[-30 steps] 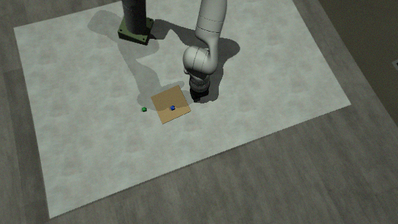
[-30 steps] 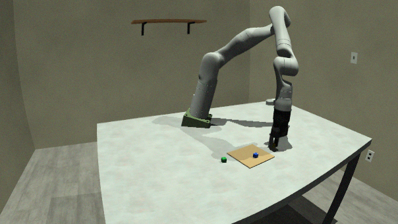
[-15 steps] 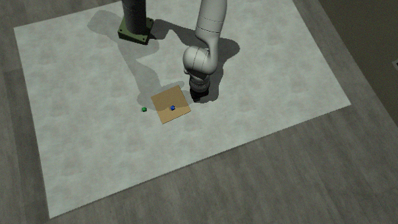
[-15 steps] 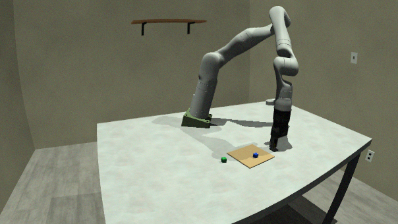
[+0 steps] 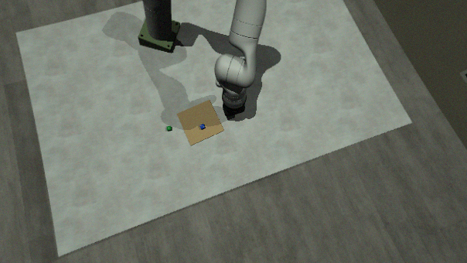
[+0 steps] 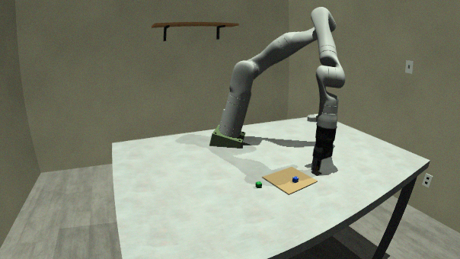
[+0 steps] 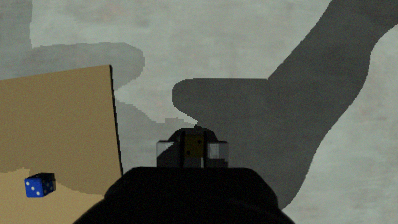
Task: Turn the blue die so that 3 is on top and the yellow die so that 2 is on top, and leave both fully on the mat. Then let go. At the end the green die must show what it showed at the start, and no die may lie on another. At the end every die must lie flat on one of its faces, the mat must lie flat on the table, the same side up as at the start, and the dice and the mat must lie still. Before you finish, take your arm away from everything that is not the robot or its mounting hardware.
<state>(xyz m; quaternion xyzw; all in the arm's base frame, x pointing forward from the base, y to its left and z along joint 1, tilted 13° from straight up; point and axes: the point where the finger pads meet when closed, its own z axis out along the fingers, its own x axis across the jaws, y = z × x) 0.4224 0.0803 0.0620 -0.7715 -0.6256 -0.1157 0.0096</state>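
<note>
My hand is 130 mm to the left of the tan mat, 20 mm above it and 10 mm past it. From my hand the other things lie so: yellow die (10 mm below); then blue die (130 mm to the right, 10 mm below, 10 mm ahead); then green die (250 mm to the right, 50 mm behind, 10 mm below).
</note>
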